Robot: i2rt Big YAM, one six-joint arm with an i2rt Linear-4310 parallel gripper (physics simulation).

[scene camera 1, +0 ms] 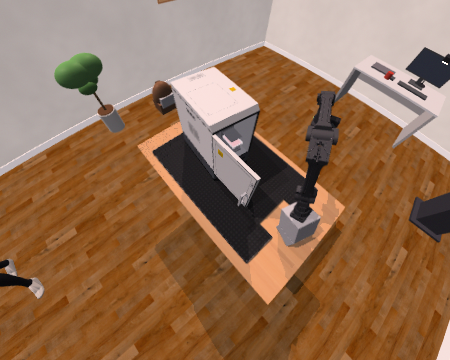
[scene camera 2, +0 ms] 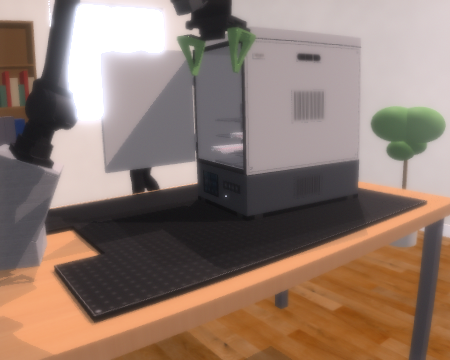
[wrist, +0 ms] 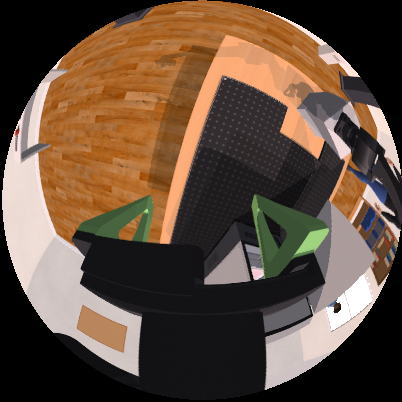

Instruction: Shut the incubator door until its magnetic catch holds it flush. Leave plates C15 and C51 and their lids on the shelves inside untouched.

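Seen in the pictures: gripper, between the fingertips: (scene camera 2: 214, 74) (wrist: 202, 199); arm's base, origin of its link: (scene camera 1: 300, 213) (scene camera 2: 29, 158) (wrist: 347, 131).
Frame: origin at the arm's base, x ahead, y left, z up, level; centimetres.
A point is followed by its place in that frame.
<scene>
The white incubator (scene camera 1: 197, 137) @[x 78.3, y 8.2, z 8.0 cm] (scene camera 2: 305, 140) @[x 75.0, y -23.9, z -1.3 cm] stands on the black mat, its front open. Its door (scene camera 1: 234, 172) @[x 40.7, y 15.2, z 16.9 cm] (scene camera 2: 145, 110) @[x 41.0, y 13.2, z 9.1 cm] (wrist: 350, 245) @[x 32.5, y 14.2, z 14.6 cm] stands swung wide, hinged on the side away from my gripper, with a handle (scene camera 1: 243, 199) @[x 30.2, y 16.7, z -0.7 cm] near its free edge. Pale plates (scene camera 1: 233, 143) (scene camera 2: 227, 148) lie on the shelves inside; their labels are not readable. My gripper (scene camera 2: 216, 72) @[x 24.4, y -40.8, z 16.8 cm] (wrist: 202, 199) @[x 24.4, y -40.8, z 16.8 cm] is open and empty, with green fingers pointing down. It hangs high above the long table edge, on the unhinged side of the opening, apart from the door. In scene camera 1 the arm hides the fingers.
The black perforated mat (scene camera 1: 200, 180) @[x 67.5, y 19.4, z -23.3 cm] (scene camera 2: 135, 270) @[x 11.7, y -27.6, z -23.2 cm] (wrist: 235, 120) @[x 13.4, y -31.4, z -23.2 cm] lies on the wooden table (scene camera 1: 270, 280) @[x -14.1, y 37.0, z -24.5 cm] (scene camera 2: 320, 255) @[x 48.6, y -48.7, z -24.5 cm] (wrist: 250, 57) @[x -17.9, y -31.2, z -24.5 cm]. The grey arm base block (scene camera 1: 299, 227) @[x -3.4, y 9.1, z 2.9 cm] (scene camera 2: 20, 215) @[x -5.4, y -6.4, z -11.8 cm] stands at the table's near end in scene camera 1. A potted plant (scene camera 1: 80, 72) stands on the floor behind.
</scene>
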